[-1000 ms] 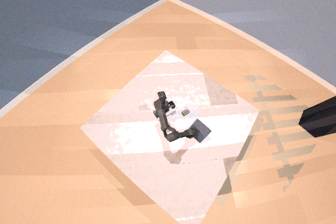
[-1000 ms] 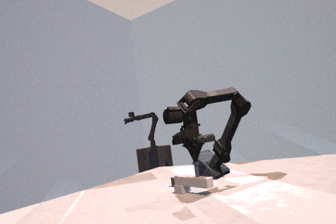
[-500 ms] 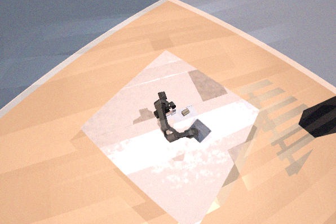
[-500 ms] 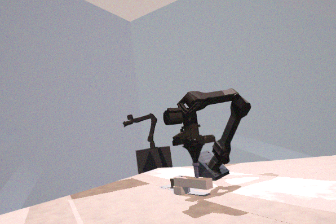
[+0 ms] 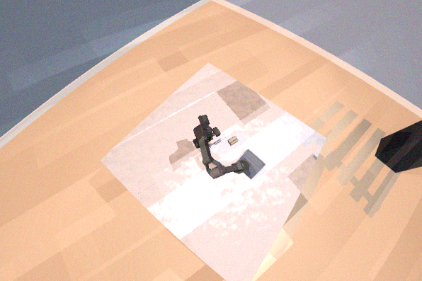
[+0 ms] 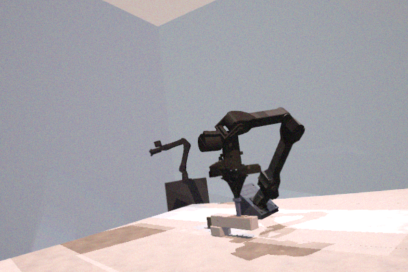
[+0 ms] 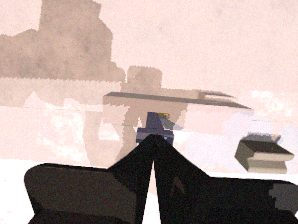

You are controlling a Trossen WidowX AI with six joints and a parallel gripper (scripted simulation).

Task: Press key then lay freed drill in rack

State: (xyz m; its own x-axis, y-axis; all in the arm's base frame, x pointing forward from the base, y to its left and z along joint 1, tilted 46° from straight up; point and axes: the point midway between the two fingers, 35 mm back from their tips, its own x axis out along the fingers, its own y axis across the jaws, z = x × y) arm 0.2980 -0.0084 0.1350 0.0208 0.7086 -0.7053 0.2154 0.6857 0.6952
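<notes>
Right now my gripper tip is 3 cm above the purple key. The rest, counted from my gripper tip: pale block (8 cm below, 4 cm to the right, 1 cm behind); then brown block (18 cm to the right, 12 cm behind, 10 cm below); then yellow drill (7 cm below, 5 cm to the right, 1 cm behind).
</notes>
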